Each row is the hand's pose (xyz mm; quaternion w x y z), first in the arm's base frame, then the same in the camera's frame.
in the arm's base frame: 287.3 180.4 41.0 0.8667 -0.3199 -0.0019 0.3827
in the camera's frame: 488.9 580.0 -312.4 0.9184 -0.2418 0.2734 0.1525
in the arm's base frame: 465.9 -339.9 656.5 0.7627 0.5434 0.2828 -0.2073
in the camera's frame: 558.0 4.7 275.6 0.6027 0.5367 0.2408 -0.5391
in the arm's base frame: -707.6 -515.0 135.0 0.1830 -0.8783 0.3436 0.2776
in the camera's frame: -599.5 586.1 233.0 0.1705 -0.6620 0.6312 0.3664
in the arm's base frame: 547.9 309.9 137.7 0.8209 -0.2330 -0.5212 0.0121
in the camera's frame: 789.9 525.9 -334.9 0.8649 -0.3917 -0.2535 -0.1847
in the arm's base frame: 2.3 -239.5 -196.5 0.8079 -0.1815 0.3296 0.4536
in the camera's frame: -46.7 424.4 -365.4 0.8237 0.0039 0.5295 0.2028
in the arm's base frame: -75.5 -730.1 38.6 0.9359 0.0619 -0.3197 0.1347
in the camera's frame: -292.3 52.9 -43.4 0.9765 -0.0337 -0.1315 -0.1675
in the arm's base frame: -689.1 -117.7 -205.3 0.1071 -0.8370 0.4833 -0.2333
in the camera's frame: -489.7 925.0 -150.6 0.0835 0.6786 -0.7232 0.0970
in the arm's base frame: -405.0 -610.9 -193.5 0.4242 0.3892 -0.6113 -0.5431
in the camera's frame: -554.6 359.5 -161.1 0.3554 0.0600 -0.6174 -0.6993
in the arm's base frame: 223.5 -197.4 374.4 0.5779 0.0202 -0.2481 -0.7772
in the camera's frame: 354.2 283.8 77.5 0.3482 -0.2209 -0.1407 -0.9001
